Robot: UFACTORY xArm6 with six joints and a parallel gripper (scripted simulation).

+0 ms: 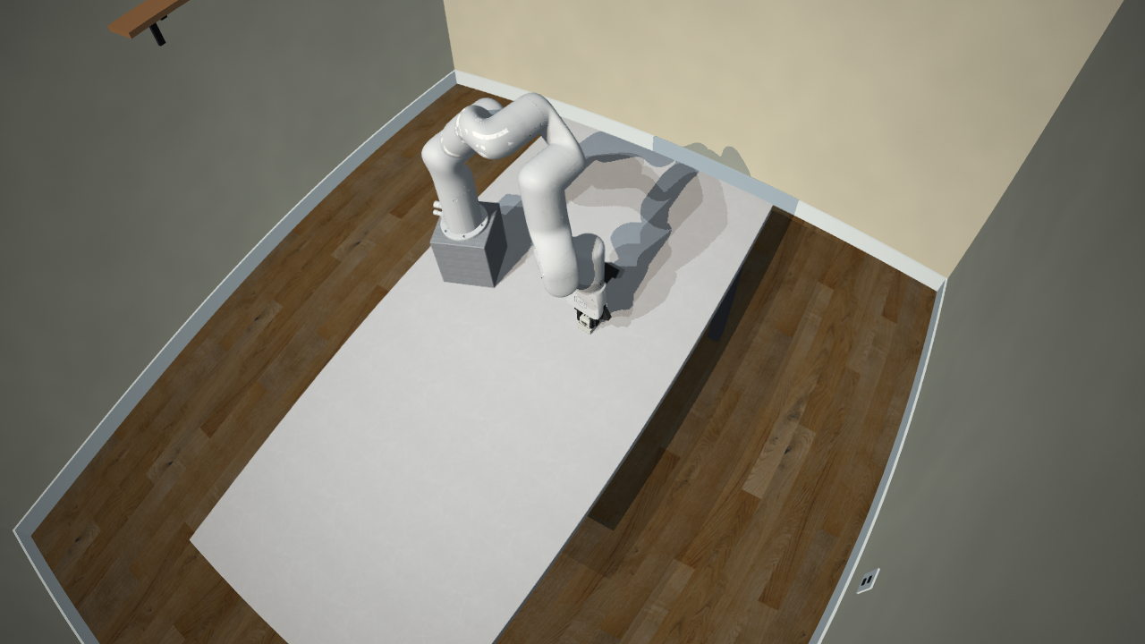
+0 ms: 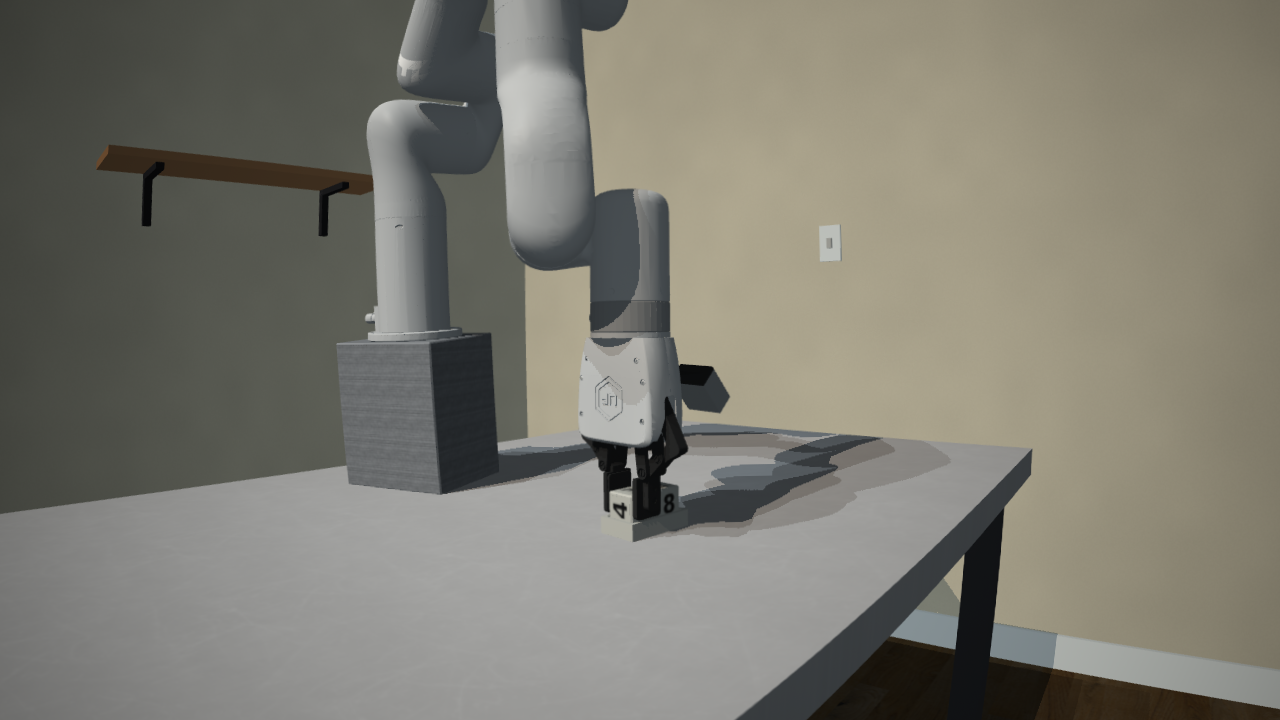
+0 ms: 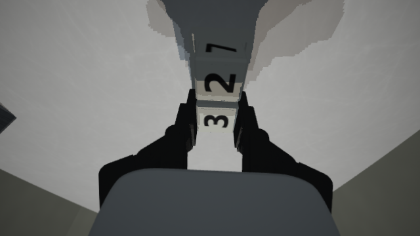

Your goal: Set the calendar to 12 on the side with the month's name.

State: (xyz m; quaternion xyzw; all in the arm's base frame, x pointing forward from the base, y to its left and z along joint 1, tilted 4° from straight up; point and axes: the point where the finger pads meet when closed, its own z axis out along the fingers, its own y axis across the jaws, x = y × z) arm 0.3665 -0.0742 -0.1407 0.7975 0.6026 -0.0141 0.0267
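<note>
My gripper is now 20 mm to the right of the calendar tray and 30 mm above it.
</note>
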